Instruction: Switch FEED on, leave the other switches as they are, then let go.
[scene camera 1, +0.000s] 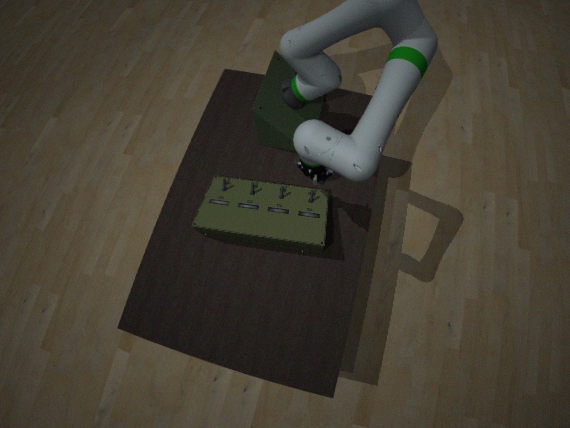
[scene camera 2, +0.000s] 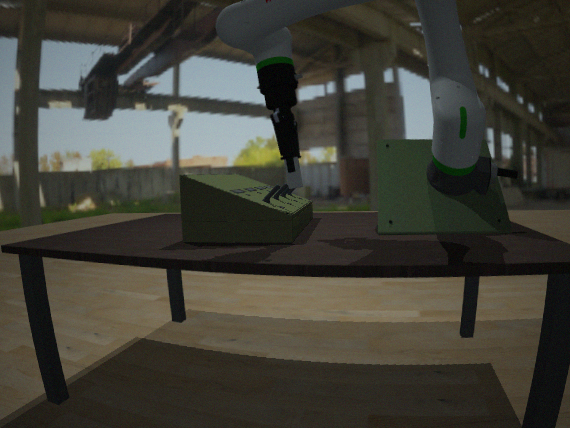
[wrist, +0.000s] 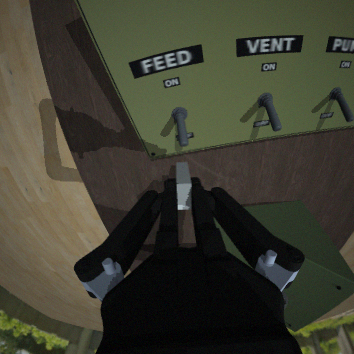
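Pixels of known places: gripper, between the fingertips: (scene camera 1: 316, 181) (scene camera 2: 296, 187) (wrist: 181, 171); arm's base, origin of its link: (scene camera 1: 292, 93) (scene camera 2: 452, 175).
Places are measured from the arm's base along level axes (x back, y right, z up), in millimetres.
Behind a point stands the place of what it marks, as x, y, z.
Note:
The FEED switch lever (scene camera 1: 312, 196) @(-429, -258, -31) (scene camera 2: 271, 193) @(-426, -258, -35) (wrist: 182, 129) @(-427, -251, -26) is the rightmost one on the green sloped console (scene camera 1: 260, 227) @(-630, -126, 5) (scene camera 2: 235, 225) @(-480, -338, -101) (wrist: 200, 20) @(-547, -237, -16) in scene camera 1. In the wrist view it leans away from its ON label, toward the lower label, which it partly hides. The VENT lever (wrist: 270, 112) @(-456, -140, -30) and PUMP lever (wrist: 342, 104) @(-484, -25, -32) lean the same way. My gripper (scene camera 1: 315, 180) @(-367, -250, -23) (scene camera 2: 295, 184) @(-367, -250, -23) (wrist: 181, 171) @(-367, -250, -23) is shut and empty, its fingertips together. They are at the console's low edge, in line with the FEED lever; a small gap shows between them in the wrist view.
A green mounting box (scene camera 1: 272, 125) @(-214, 4, 27) (scene camera 2: 405, 185) @(-132, -46, -26) (wrist: 280, 225) @(-213, -17, -63) under the arm's base stands behind the gripper on the dark table (scene camera 1: 240, 305) @(-925, -150, -141) (scene camera 2: 125, 230) @(-954, -239, -141). Another lever (scene camera 1: 225, 185) @(-516, 92, -33) stands at the console's far left in scene camera 1. The table's side edge is near the FEED end.

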